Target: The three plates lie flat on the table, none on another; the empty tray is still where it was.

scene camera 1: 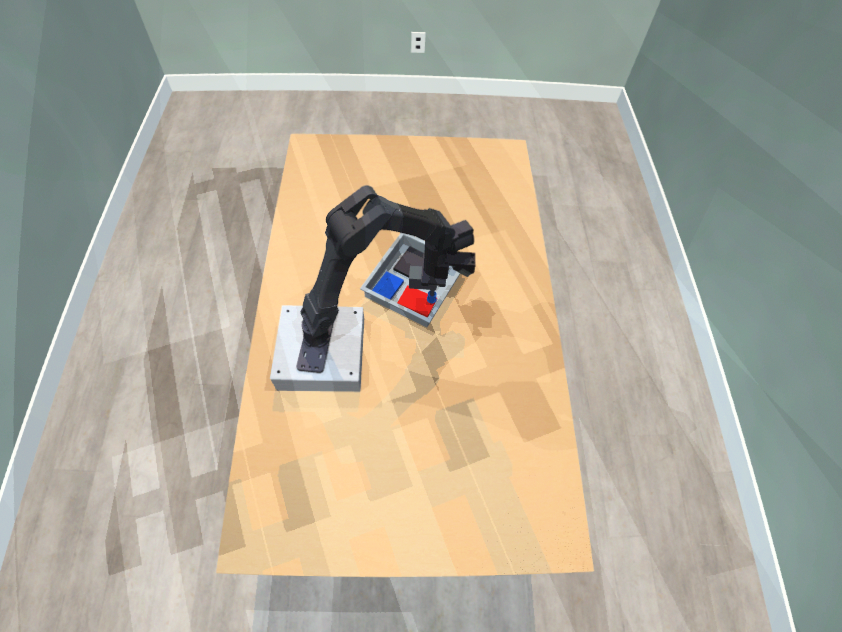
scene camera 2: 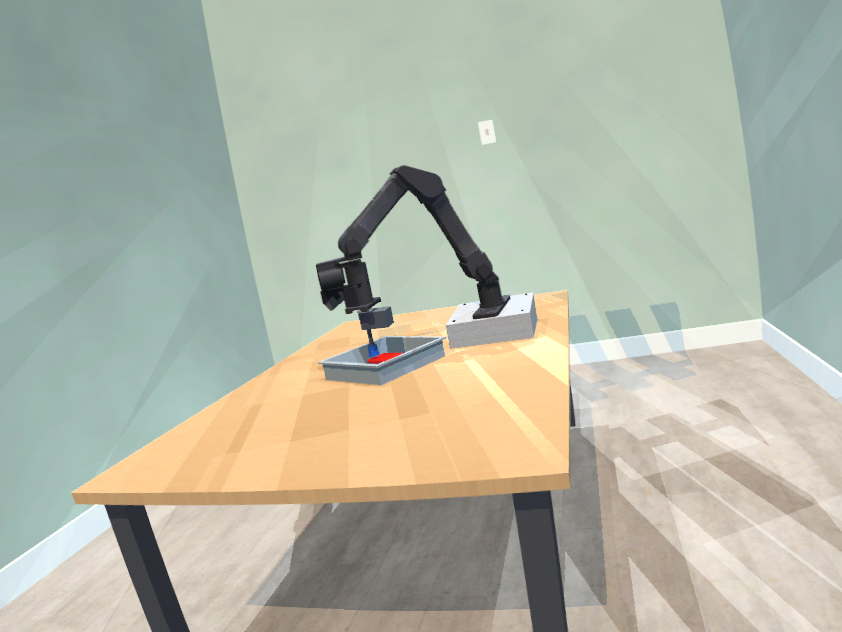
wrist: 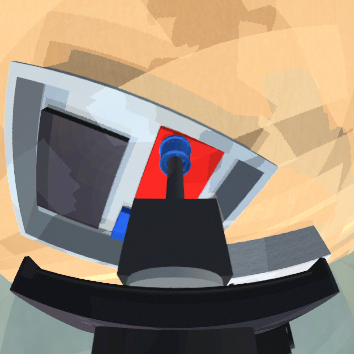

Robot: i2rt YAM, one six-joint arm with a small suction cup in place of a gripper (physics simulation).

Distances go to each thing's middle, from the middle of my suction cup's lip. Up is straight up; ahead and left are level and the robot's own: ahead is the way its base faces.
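The dark plate [wrist: 76, 161] is 12 cm to the left of my suction cup, 4 cm behind it and 2 cm below. There's a grey tray [scene camera 2: 418, 351] as well, and that tray is 6 cm behind the suction cup, 6 cm to the left of it and 1 cm below it. As for the red plate [wrist: 204, 158], my suction cup is 2 cm above it and 4 cm past it.
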